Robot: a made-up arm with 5 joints. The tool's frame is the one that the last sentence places.
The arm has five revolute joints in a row. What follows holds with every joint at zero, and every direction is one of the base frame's. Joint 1 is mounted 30.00 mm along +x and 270.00 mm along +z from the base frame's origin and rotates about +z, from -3.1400 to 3.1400 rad. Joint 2 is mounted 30.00 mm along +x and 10.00 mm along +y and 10.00 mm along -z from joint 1 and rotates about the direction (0, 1, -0.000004), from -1.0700 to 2.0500 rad. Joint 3 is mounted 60.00 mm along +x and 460.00 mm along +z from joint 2 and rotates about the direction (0, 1, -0.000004), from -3.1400 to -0.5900 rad. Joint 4 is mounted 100.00 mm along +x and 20.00 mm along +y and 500.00 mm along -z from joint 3 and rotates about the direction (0, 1, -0.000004), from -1.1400 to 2.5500 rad. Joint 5 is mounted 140.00 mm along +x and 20.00 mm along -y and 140.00 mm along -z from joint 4 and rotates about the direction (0, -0.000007, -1), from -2.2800 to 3.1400 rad. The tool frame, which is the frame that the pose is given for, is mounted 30.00 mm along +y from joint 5; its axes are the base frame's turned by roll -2.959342, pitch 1.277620 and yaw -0.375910 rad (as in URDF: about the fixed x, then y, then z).
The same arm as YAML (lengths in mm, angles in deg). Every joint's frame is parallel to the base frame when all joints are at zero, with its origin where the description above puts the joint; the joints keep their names.
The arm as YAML. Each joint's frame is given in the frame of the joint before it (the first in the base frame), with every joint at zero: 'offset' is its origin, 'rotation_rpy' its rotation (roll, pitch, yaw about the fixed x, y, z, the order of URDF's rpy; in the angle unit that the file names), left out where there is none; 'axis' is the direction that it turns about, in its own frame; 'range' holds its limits. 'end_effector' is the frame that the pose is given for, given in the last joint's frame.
length_unit: mm
angle_unit: deg
chain:
  - id: joint 1
    offset: [30.0, 0.0, 270.0]
    axis: "+z"
    range: [-179.91, 179.91]
  - id: joint 2
    offset: [30.0, 10.0, -10.0]
    axis: "+y"
    range: [-61.31, 117.46]
  - id: joint 3
    offset: [60.0, 0.0, 460.0]
    axis: "+y"
    range: [-179.91, -33.8]
  - id: joint 4
    offset: [100.0, 20.0, -500.0]
    axis: "+y"
    range: [-65.32, 146.1]
  - id: joint 5
    offset: [140.0, -20.0, -140.0]
    axis: "-z"
    range: [-130.63, 179.91]
end_effector:
  offset: [0.0, 30.0, 0.0]
  rotation_rpy: [-169.56, 73.2, -21.54]

